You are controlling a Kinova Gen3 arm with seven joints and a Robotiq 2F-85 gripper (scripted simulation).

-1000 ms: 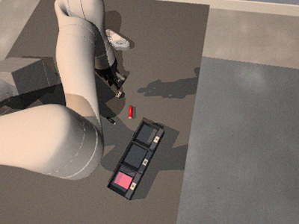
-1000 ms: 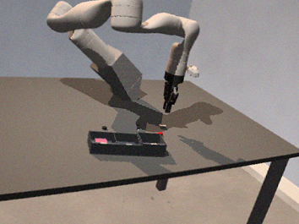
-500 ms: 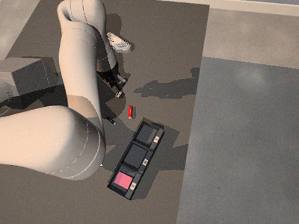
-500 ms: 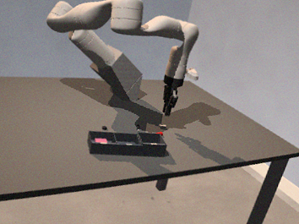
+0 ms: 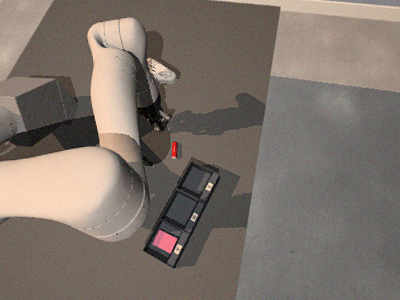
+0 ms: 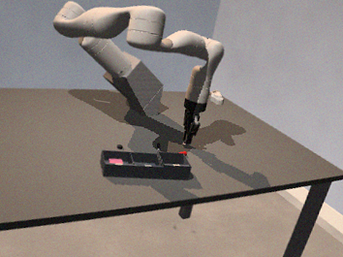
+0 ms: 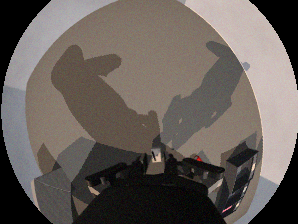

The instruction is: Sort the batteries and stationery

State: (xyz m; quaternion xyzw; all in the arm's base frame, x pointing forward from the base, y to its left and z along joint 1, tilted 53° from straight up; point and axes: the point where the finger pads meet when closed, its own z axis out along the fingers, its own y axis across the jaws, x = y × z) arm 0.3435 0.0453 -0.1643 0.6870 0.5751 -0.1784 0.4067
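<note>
My gripper is now 30 mm above the small white thing. The rest, counted from my hand: dark round thing (250 mm to the right, 30 mm below); three joined bins (150 mm ahead, 220 mm to the right, 10 mm below); red battery (70 mm ahead, 60 mm to the right, 30 mm below).
</note>
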